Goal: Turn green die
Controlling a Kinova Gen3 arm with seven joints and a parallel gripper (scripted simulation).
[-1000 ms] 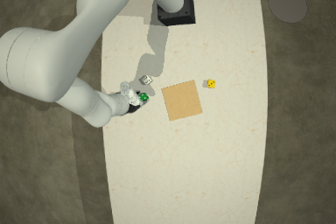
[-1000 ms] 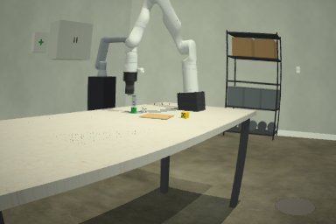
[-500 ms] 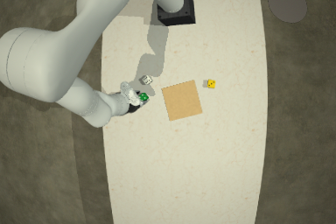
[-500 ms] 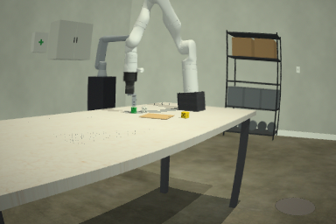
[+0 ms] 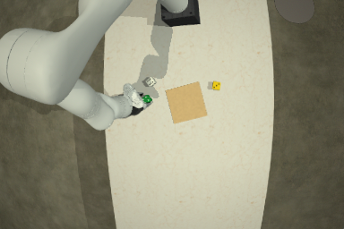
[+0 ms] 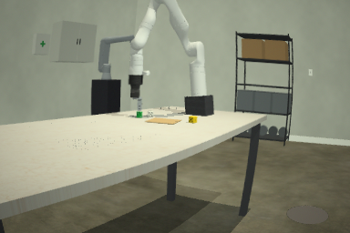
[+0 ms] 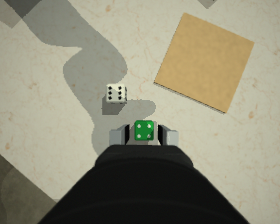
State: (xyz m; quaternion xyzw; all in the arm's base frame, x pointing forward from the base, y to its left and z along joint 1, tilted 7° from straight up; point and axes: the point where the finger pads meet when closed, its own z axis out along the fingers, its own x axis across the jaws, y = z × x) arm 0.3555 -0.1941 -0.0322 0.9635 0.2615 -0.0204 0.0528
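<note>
Right now my hand is 4 cm above the green die. The rest, counted from my hand: white die: 7 cm behind, 4 cm below, 3 cm to the left; yellow die: 29 cm to the left, 4 cm below, 2 cm behind; tan mat: 16 cm to the left, 5 cm below, 3 cm ahead.
</note>
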